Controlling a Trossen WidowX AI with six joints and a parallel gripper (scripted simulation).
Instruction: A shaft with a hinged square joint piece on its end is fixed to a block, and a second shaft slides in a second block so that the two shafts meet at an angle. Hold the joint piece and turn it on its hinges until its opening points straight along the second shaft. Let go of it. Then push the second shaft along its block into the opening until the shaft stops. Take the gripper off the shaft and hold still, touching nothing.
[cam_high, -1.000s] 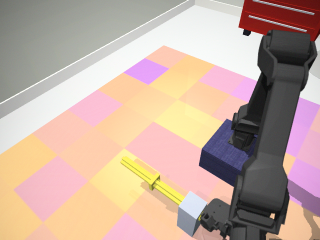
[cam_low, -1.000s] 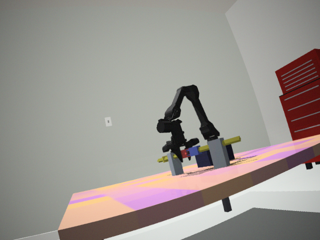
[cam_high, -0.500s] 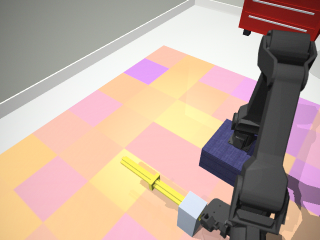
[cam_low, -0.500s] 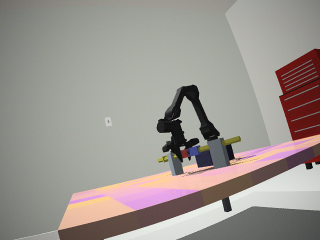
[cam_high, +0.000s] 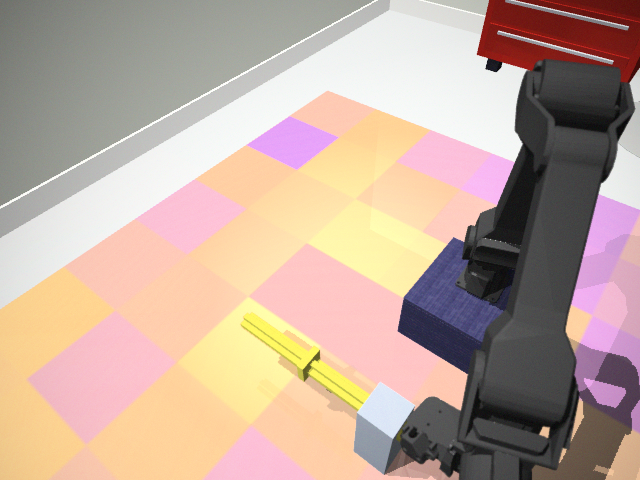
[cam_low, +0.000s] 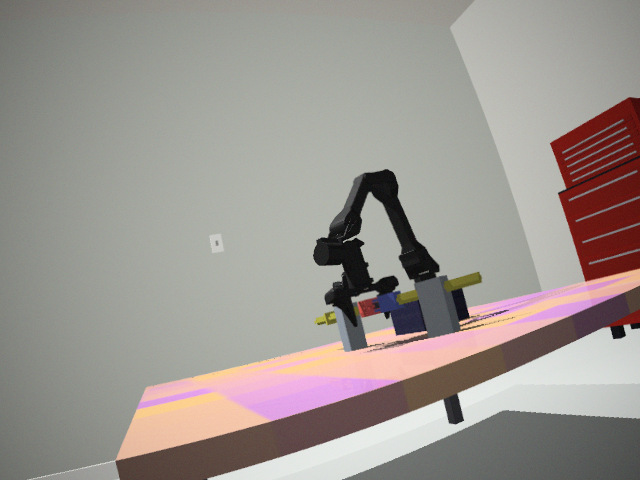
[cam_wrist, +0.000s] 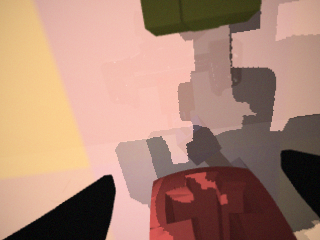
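The red joint piece lies 4 cm above my gripper tip and 1 cm to the left of it.
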